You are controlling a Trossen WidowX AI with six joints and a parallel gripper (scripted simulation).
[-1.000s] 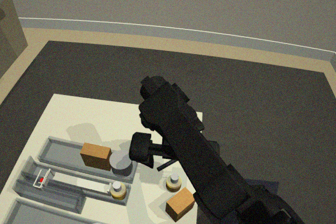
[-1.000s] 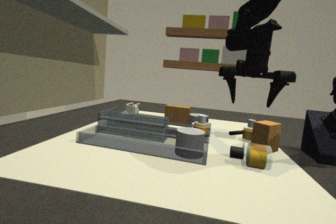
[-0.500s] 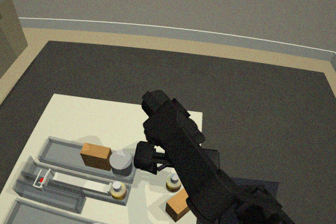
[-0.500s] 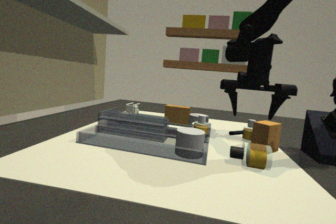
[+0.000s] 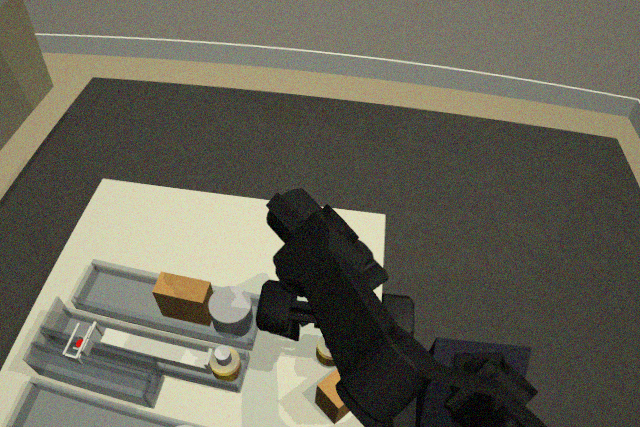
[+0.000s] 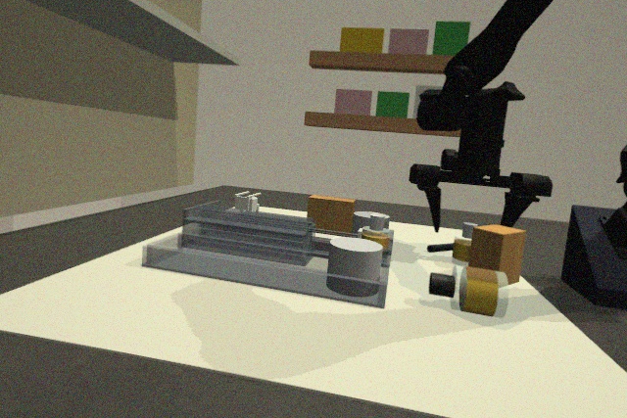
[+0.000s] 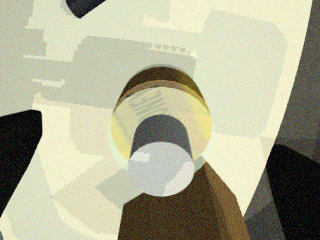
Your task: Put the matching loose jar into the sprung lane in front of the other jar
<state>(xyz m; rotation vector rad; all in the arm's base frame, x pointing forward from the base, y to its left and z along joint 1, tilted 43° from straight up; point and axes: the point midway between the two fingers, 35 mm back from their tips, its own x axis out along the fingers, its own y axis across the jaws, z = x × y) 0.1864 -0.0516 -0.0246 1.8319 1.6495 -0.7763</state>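
The black rod lies 90 mm to the right of my gripper tip, 40 mm below it and 10 mm behind it.
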